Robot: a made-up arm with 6 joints. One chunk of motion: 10 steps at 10 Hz.
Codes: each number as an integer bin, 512 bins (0 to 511) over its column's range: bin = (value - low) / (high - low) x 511, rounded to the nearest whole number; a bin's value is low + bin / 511 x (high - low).
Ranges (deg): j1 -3.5..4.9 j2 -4.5..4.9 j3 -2..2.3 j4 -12.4..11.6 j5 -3.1..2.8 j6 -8.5..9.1
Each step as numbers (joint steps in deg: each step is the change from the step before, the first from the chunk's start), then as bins.
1 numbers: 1.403 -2.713 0.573 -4.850 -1.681 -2.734
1 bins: 298 97 306 161 123 167
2 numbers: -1.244 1.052 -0.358 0.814 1.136 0.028
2 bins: 137 302 195 281 367 248
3 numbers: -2.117 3.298 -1.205 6.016 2.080 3.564
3 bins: 84 424 94 392 449 350
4 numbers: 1.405 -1.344 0.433 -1.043 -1.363 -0.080
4 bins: 298 172 289 242 150 244
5 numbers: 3.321 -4.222 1.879 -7.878 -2.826 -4.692
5 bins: 415 15 461 96 24 111
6 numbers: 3.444 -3.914 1.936 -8.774 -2.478 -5.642
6 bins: 422 32 468 77 54 83
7 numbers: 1.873 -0.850 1.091 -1.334 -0.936 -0.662
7 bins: 327 198 367 236 187 228
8 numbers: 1.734 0.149 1.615 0.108 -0.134 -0.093
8 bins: 318 253 430 266 257 244
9 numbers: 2.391 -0.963 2.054 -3.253 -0.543 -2.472
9 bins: 358 192 482 195 221 175
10 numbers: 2.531 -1.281 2.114 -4.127 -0.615 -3.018
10 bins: 367 175 489 176 215 159
